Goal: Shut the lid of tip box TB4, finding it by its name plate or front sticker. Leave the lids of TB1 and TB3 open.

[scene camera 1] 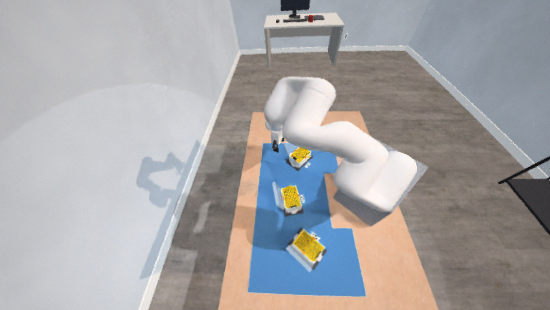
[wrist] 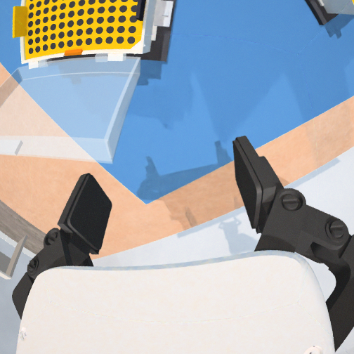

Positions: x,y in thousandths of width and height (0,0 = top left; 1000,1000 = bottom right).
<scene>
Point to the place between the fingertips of my gripper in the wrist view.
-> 459,493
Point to a blue mat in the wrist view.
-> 637,216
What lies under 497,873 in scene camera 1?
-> A blue mat.
</scene>
